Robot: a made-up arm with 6 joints. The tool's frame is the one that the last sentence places.
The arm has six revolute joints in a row. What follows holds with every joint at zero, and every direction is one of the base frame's. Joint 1 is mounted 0.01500 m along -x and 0.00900 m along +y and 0.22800 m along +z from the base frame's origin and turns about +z. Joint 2 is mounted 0.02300 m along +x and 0.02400 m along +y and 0.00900 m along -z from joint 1 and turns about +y. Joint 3 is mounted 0.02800 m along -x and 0.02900 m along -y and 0.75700 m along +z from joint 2 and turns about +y. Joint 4 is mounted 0.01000 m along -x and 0.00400 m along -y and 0.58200 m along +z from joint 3 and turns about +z. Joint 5 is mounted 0.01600 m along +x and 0.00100 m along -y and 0.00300 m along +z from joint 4 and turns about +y. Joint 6 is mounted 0.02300 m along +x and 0.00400 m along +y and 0.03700 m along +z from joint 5 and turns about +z. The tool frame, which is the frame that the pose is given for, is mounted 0.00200 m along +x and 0.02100 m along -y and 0.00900 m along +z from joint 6; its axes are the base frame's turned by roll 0.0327, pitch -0.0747 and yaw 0.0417 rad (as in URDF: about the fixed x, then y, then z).
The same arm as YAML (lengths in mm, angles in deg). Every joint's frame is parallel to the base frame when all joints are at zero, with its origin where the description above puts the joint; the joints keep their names.
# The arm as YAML. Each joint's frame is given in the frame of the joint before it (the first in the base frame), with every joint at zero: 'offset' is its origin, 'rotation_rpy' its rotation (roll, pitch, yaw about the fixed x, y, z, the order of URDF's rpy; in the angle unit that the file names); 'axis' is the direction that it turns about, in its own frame. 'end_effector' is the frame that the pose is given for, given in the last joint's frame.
length_unit: mm
angle_unit: deg
chain:
  - id: joint 1
    offset: [-15.0, 9.0, 228.0]
    rotation_rpy: [0.0, 0.0, 0.0]
    axis: [0.0, 0.0, 1.0]
  - id: joint 2
    offset: [23.0, 24.0, -9.0]
    rotation_rpy: [0.0, 0.0, 0.0]
    axis: [0.0, 1.0, 0.0]
  - id: joint 3
    offset: [-28.0, -29.0, 757.0]
    rotation_rpy: [0.0, 0.0, 0.0]
    axis: [0.0, 1.0, 0.0]
  - id: joint 4
    offset: [-10.0, -4.0, 582.0]
    rotation_rpy: [0.0, 0.0, 0.0]
    axis: [0.0, 0.0, 1.0]
  - id: joint 5
    offset: [16.0, -1.0, 3.0]
    rotation_rpy: [0.0, 0.0, 0.0]
    axis: [0.0, 1.0, 0.0]
  - id: joint 6
    offset: [23.0, 4.0, 37.0]
    rotation_rpy: [0.0, 0.0, 0.0]
    axis: [0.0, 0.0, 1.0]
end_effector:
  offset: [2.0, -21.0, 9.0]
  rotation_rpy: [1.87, -4.28, 2.39]

